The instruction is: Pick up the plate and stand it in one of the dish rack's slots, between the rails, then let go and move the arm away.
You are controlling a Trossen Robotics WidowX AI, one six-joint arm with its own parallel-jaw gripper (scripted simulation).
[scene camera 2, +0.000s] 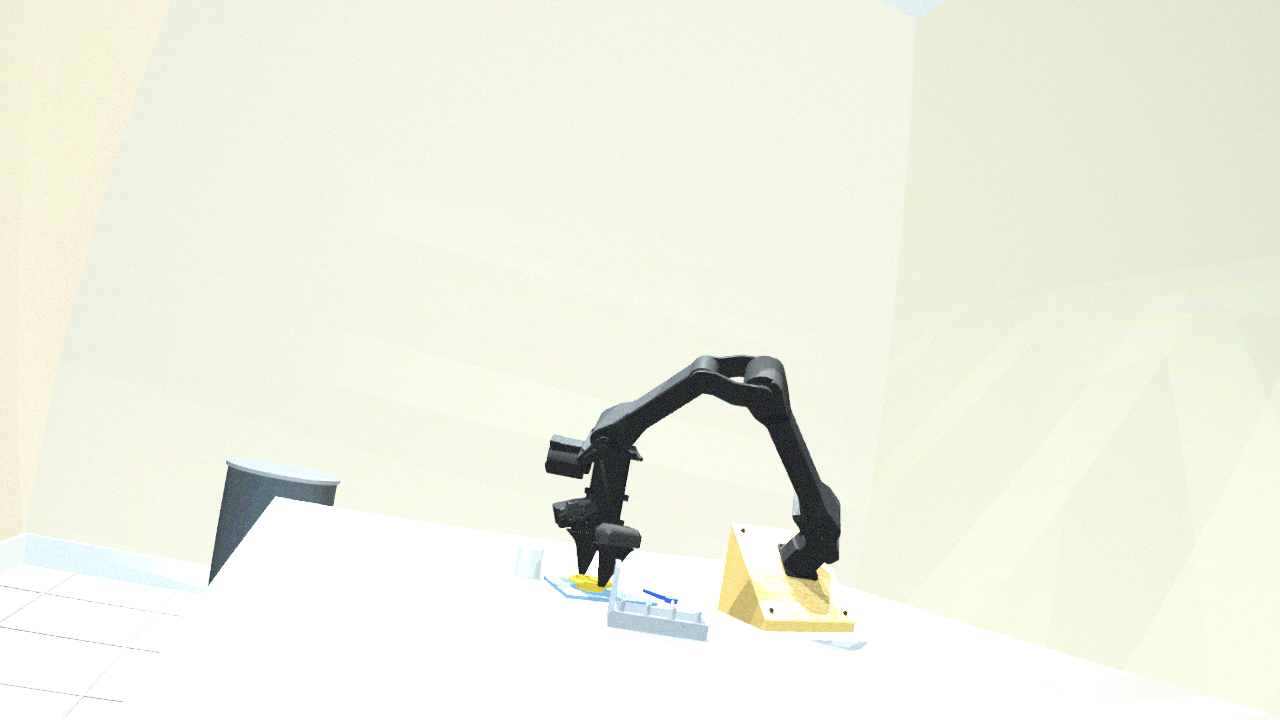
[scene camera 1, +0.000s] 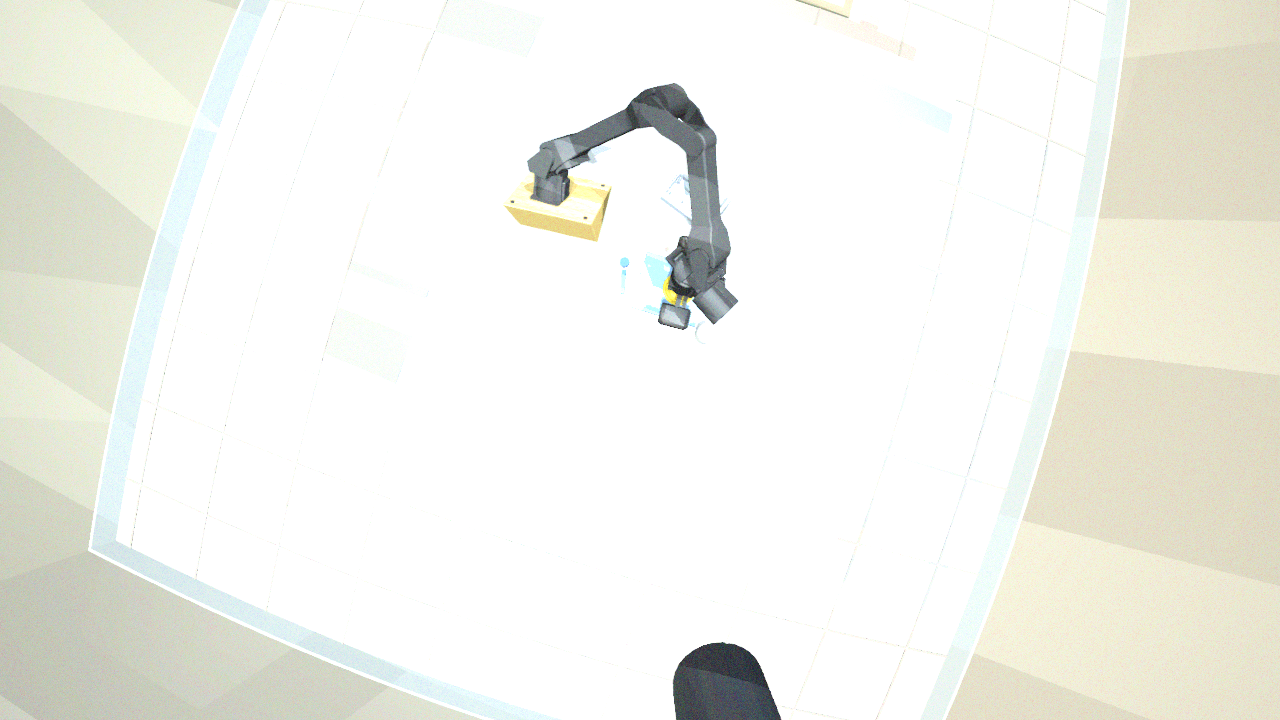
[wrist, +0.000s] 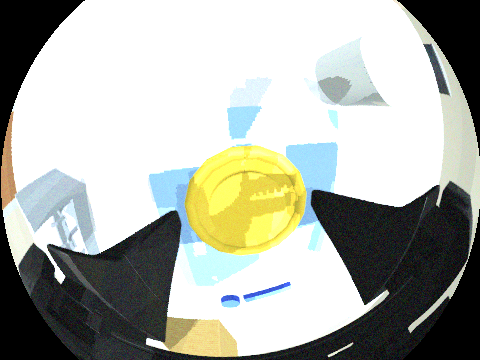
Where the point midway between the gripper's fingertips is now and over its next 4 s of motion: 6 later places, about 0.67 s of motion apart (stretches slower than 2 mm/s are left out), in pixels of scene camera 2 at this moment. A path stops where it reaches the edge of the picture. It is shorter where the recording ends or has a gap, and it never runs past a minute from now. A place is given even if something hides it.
My gripper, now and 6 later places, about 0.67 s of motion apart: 591, 580; 591, 584; 591, 531; 597, 486; 625, 478; 676, 486; 735, 508
